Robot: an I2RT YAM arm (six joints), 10 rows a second.
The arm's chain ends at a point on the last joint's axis. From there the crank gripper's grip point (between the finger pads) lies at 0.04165 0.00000 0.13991 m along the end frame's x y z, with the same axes.
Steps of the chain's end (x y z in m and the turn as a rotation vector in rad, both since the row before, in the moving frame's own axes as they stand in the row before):
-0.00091, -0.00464, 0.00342, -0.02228, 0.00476, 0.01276
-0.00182, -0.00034, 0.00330, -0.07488, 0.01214, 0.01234
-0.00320, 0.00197, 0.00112, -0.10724, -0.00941, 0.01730
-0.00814, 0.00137, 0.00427, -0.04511, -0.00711, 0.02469
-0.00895, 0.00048, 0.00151, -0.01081, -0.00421, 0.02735
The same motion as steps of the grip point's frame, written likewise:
-0.00027, -0.00099, 0.00318, -0.02228, 0.00476, 0.01276
-0.00019, 0.01063, 0.00237, -0.07488, 0.01214, 0.01234
-0.00465, 0.01767, 0.00066, -0.10724, -0.00941, 0.01730
-0.00923, 0.00870, 0.00440, -0.04511, -0.00711, 0.02469
-0.00958, 0.00312, 0.00167, -0.01081, -0.00421, 0.02735

